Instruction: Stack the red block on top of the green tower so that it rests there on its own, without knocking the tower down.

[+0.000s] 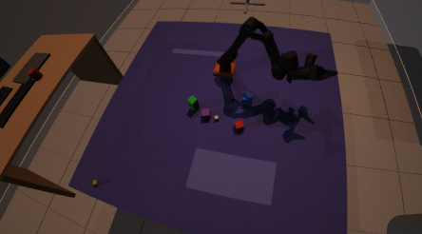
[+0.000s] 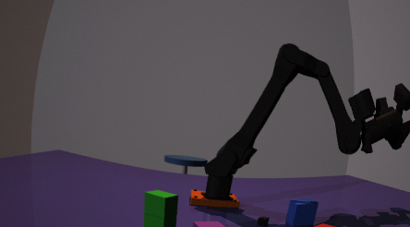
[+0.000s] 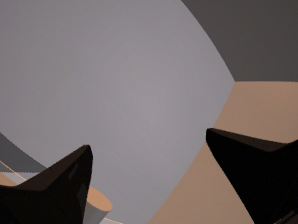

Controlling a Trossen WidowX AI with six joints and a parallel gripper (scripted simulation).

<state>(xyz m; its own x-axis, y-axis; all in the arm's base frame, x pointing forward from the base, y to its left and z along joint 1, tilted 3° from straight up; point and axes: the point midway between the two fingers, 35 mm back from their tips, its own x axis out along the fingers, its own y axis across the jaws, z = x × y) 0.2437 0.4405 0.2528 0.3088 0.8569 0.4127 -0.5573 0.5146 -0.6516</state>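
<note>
The red block is 41 cm to the right of my gripper tip, 24 cm below it and 11 cm ahead of it. Also, from my gripper tip: blue block: 37 cm to the right, 24 cm below, 3 cm behind; then magenta block: 57 cm to the right, 24 cm below, 5 cm ahead.
</note>
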